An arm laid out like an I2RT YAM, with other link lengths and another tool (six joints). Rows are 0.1 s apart.
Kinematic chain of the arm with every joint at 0, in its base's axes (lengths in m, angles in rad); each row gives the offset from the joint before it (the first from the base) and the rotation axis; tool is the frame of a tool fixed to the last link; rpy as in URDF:
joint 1: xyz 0 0 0.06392 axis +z
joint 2: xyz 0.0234 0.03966 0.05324 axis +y
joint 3: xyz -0.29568 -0.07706 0 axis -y
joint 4: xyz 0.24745 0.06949 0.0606 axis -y
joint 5: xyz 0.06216 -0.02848 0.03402 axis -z
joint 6: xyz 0.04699 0 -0.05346 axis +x
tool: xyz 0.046 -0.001 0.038 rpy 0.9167 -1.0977 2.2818
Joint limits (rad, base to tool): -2.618..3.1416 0..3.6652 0..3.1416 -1.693..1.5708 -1.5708..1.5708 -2.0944..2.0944
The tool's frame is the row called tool.
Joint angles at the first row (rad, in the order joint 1, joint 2, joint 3, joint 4, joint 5, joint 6):
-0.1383 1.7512 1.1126 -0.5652 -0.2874 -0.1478
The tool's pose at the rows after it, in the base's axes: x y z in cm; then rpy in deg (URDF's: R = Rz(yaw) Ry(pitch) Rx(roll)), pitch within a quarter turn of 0, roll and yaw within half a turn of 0:
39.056 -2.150 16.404 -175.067 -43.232 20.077
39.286 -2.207 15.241 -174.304 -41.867 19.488
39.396 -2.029 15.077 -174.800 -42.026 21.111
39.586 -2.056 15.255 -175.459 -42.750 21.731
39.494 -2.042 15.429 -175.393 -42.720 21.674
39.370 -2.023 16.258 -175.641 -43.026 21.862
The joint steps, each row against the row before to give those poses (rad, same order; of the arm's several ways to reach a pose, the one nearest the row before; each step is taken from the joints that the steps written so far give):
0.0004 0.0385 0.0000 0.0393 0.0072 0.0374
0.0000 0.0328 0.0000 0.0073 0.0027 0.0004
0.0023 0.0065 0.0004 0.0057 -0.0027 -0.0214
-0.0004 -0.0011 0.0019 0.0111 0.0000 -0.0038
0.0000 -0.0054 0.0007 -0.0069 -0.0004 0.0003
0.0000 -0.0183 0.0103 -0.0225 0.0000 -0.0003

